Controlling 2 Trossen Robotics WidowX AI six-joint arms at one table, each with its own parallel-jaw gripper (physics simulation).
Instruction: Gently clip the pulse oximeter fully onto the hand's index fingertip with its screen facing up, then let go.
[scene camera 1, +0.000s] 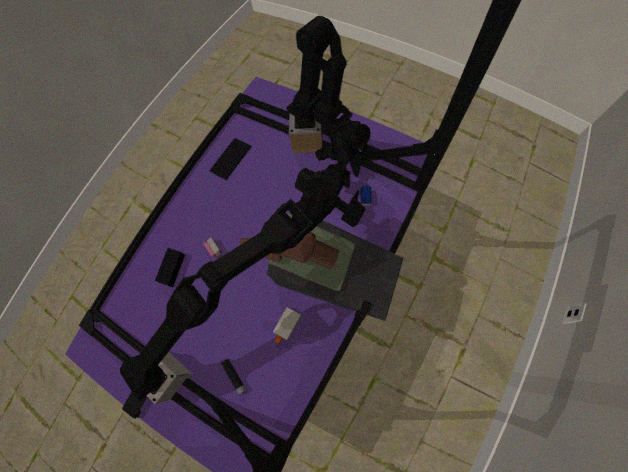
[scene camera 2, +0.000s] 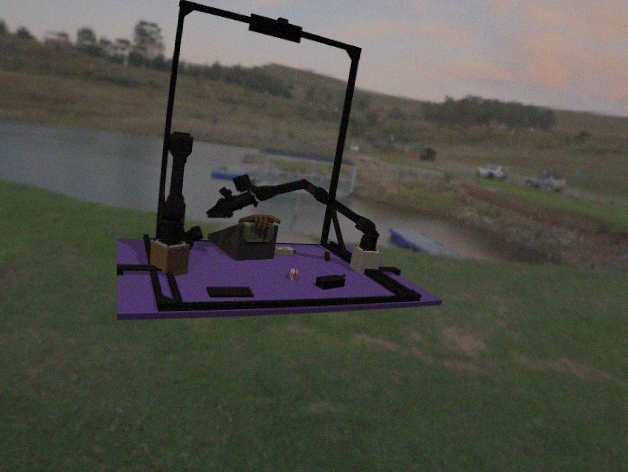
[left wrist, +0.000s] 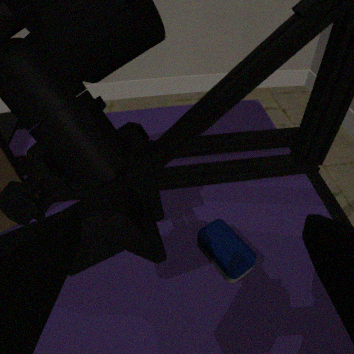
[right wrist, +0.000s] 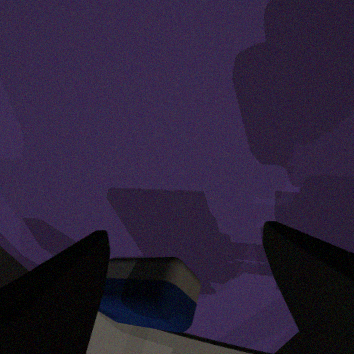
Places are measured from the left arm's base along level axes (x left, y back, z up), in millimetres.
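Where they show: left gripper, fingertip midpoint: (scene camera 1: 344, 182) (scene camera 2: 206, 214) (left wrist: 194, 223); right gripper, fingertip midpoint: (scene camera 1: 352, 182) (left wrist: 161, 237) (right wrist: 186, 236); left arm's base, link origin: (scene camera 1: 152, 377) (scene camera 2: 367, 248); right arm's base, link origin: (scene camera 1: 305, 120) (scene camera 2: 170, 242).
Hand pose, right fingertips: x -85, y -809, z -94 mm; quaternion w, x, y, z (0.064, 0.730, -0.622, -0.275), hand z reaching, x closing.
Each offset is from my right fingertips to the centre of the thing. "pt": to the spot under its first point.
The pulse oximeter {dx -63, dy +18, dz +5 mm} (scene camera 1: 366, 194) (left wrist: 227, 250) (right wrist: 150, 302), blue above and pale below, lies on the purple table top. The brown hand (scene camera 1: 322, 251) (scene camera 2: 258, 219) rests palm down on a green pad; which finger is the index is unclear. My right gripper (scene camera 1: 362, 166) (left wrist: 161, 237) (right wrist: 186, 236) is open, its fingers part way apart and empty, above and beside the oximeter; its left-side finger covers one end of it in the right wrist view. My left gripper (scene camera 1: 329, 172) (scene camera 2: 209, 215) (left wrist: 194, 223) is open and empty, higher up beside the right arm.
The hand's pad sits on a dark grey wedge (scene camera 1: 375, 274) (scene camera 2: 253, 249). A white block {dx -102, dy +480, dz +3 mm} (scene camera 1: 287, 322), a dark cylinder {dx -69, dy +682, dz +2 mm} (scene camera 1: 232, 374), a pink-and-white piece {pt dx +218, dy +428, dz +20 mm} (scene camera 1: 212, 247) (scene camera 2: 293, 274), a black box {dx +296, dy +560, dz +6 mm} (scene camera 1: 170, 266) (scene camera 2: 329, 281) and a black slab {dx +397, dy +153, dz -7 mm} (scene camera 1: 230, 158) (scene camera 2: 229, 291) lie around. The left arm crosses above the hand.
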